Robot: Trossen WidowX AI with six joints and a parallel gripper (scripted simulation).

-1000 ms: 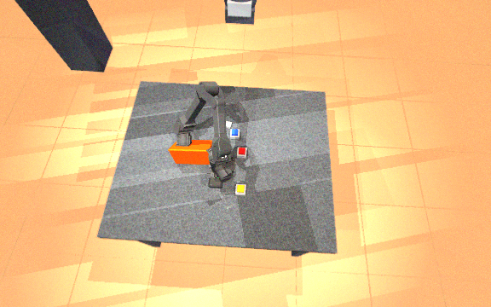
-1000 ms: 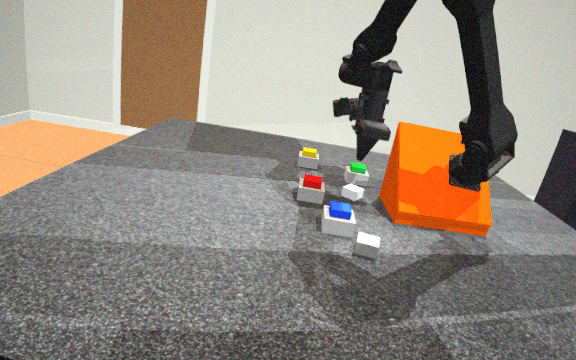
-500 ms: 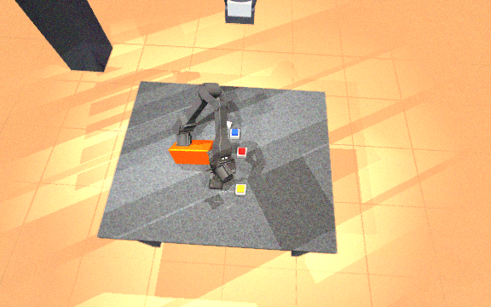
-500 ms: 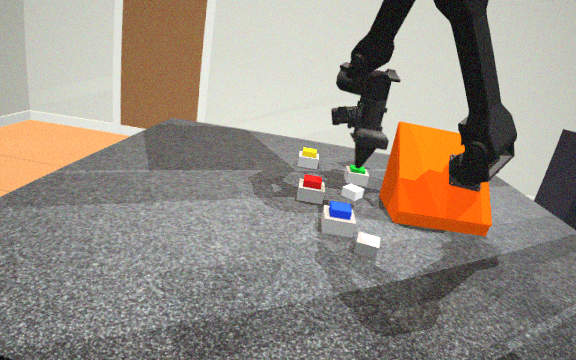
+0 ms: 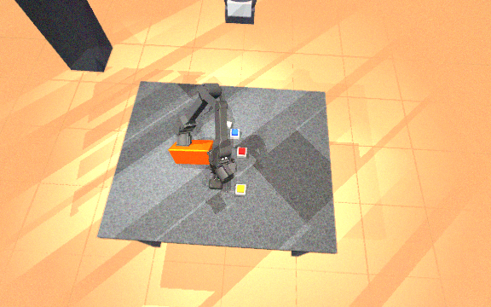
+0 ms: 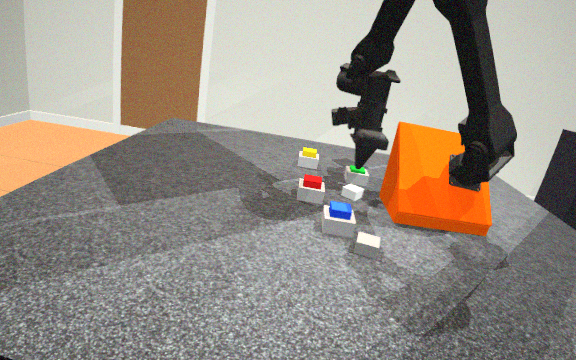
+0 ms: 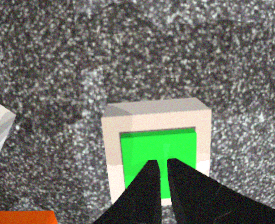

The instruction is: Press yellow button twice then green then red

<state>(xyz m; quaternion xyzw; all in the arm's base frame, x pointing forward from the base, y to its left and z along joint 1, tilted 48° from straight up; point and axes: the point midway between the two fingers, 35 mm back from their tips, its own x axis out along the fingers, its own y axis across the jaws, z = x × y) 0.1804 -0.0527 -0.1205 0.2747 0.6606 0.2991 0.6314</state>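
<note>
Right now my gripper tip is 1 cm above the green button. From my gripper tip the other things lie so: yellow button 11 cm ahead, 6 cm to the right; then small white block 10 cm to the left, 2 cm below, 2 cm ahead; then red button 14 cm to the left, 10 cm ahead.
</note>
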